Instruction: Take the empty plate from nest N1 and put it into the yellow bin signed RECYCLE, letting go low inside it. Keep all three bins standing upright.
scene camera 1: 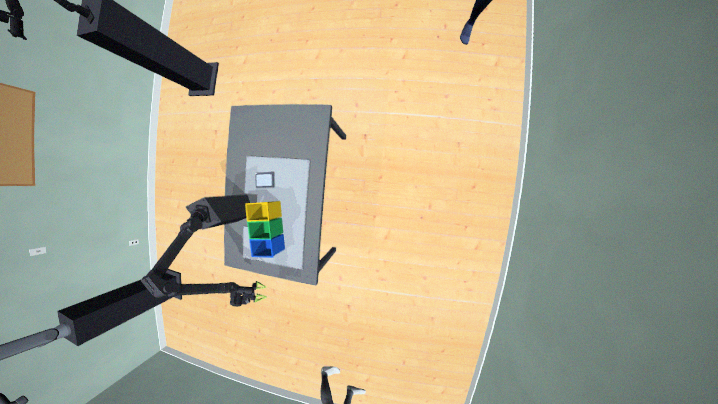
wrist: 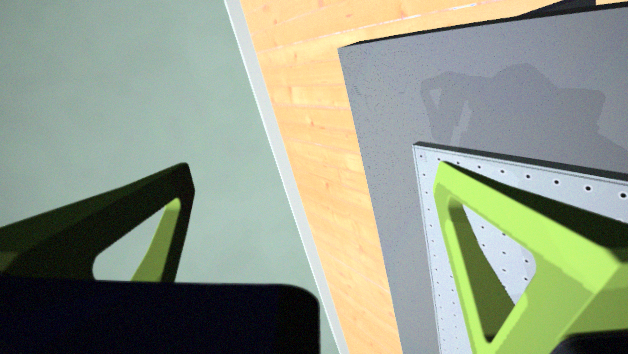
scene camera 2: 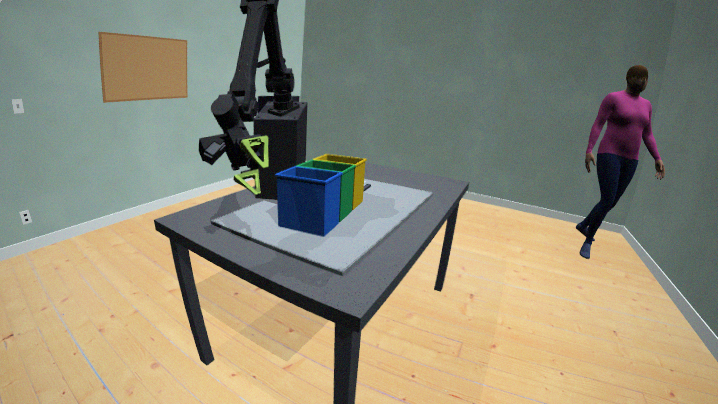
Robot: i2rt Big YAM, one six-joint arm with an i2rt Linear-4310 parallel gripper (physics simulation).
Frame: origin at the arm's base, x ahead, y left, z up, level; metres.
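Seen in the pictures: gripper, fingertip midpoint: (scene camera 1: pixel 266 292) (wrist: pixel 313 175) (scene camera 2: pixel 261 181); arm's base at its link origin: (scene camera 1: pixel 203 213) (scene camera 2: pixel 283 109).
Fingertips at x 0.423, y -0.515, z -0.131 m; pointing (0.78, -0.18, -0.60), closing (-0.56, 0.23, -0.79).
Note:
Offsets run from my fingertips to a thing's top centre. Level surfaces: height alone.
A small light plate {0.220 m back, 0.767 m left, 0.206 m down} (scene camera 1: pixel 264 179) lies in a dark frame, the nest, on the pale board; its label is not legible. In scene camera 2, a dark edge of the nest {0.220 m back, 0.767 m left, 0.217 m down} (scene camera 2: pixel 367 186) shows behind the bins. The yellow bin {0.144 m back, 0.546 m left, 0.052 m down} (scene camera 1: pixel 274 210) (scene camera 2: pixel 359 185) stands upright at the end of the bin row nearer the nest; no sign is readable. The green bin {0.118 m back, 0.419 m left, 0.052 m down} (scene camera 1: pixel 275 228) (scene camera 2: pixel 346 193) and blue bin {0.093 m back, 0.291 m left, 0.052 m down} (scene camera 1: pixel 277 244) (scene camera 2: pixel 307 203) stand upright beside it. My gripper (scene camera 1: pixel 265 291) (scene camera 2: pixel 263 179) (wrist: pixel 313 175) is open and empty, raised beyond the blue bin, away from the plate.
The bins stand on a pale perforated board {0.232 m down} (scene camera 1: pixel 296 173) (scene camera 2: pixel 401 193) on the dark table {0.245 m down} (scene camera 1: pixel 281 130) (scene camera 2: pixel 190 221) (wrist: pixel 380 100). The arm's black pedestal (scene camera 2: pixel 281 150) rises behind the table. A person (scene camera 2: pixel 625 125) is at the right in scene camera 2, away from the table.

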